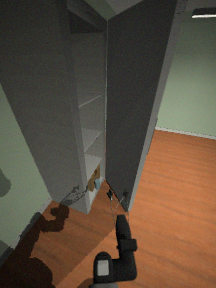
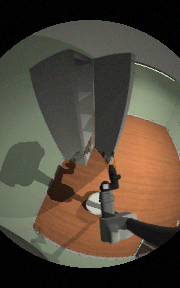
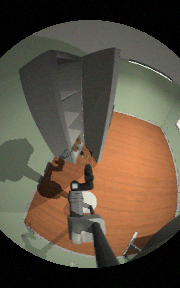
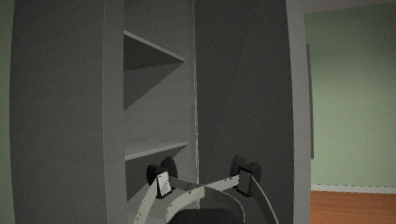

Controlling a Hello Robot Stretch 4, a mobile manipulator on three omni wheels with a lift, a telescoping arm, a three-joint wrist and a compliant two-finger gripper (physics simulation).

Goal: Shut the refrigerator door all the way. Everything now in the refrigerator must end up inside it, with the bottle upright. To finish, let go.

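Places are measured from the robot's base along level axes (x ahead, y left, z up), in centimetres.
Where they show: gripper, between the fingertips: (image 1: 117,189) (image 2: 107,151) (image 3: 86,150) (image 4: 203,169); robot's base, origin of its link: (image 2: 97,202) (image 3: 84,201).
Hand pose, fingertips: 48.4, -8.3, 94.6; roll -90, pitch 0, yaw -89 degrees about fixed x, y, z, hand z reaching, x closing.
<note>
Things, the pixels of their top centre, and the offset from my fingertips, as dx, dy, dz. "*": a spot on its surface instead. Level surfaces: height alone.
- brown box-like thing, centre of its top: (image 1: 82,167) (image 3: 68,136) +74.2, +34.6, -57.7
- small blue-grey thing, centre of its top: (image 1: 97,180) +61.4, +14.9, -70.5
- handle, a spot on its surface: (image 4: 310,100) * +38.2, -31.3, +9.9
- Wooden floor, height of its surface: dz -97.4
The refrigerator (image 1: 37,105) (image 2: 52,100) (image 3: 37,100) (image 4: 60,110) stands upright at the left. Its door (image 1: 135,95) (image 2: 111,100) (image 3: 98,100) (image 4: 242,90) is open, with its inner face turned toward me. A brown box-like thing (image 1: 91,185) and a small blue-grey thing (image 1: 98,184) are at the bottom inside; I cannot tell surely whether the latter is the bottle or whether it is upright. My gripper (image 1: 118,194) (image 4: 203,169) is open and empty, low in front of the gap between body and door, its right finger near the door's inner face. Contact cannot be told.
Shelves (image 4: 155,149) cross the refrigerator's inside. Part of the handle (image 4: 310,100) shows beyond the door's free edge. Wooden floor (image 1: 185,200) lies to the right and in front. A green wall (image 1: 192,95) is behind at the right, another (image 2: 30,130) at the left.
</note>
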